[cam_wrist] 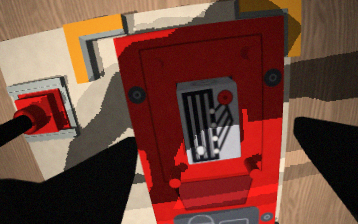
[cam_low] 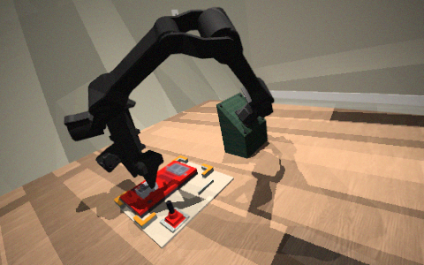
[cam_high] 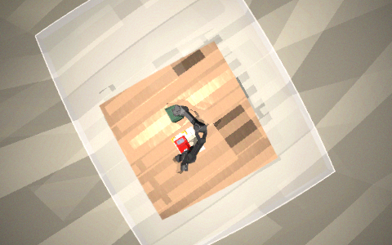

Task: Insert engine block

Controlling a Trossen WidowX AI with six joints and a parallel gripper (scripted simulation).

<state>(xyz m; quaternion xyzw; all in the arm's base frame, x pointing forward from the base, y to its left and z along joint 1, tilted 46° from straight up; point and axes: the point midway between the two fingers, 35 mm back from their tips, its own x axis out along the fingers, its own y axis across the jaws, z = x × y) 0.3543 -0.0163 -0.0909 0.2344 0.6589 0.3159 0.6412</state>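
My gripper tip is now 3 cm above the grey engine block and 1 cm to the right of it.
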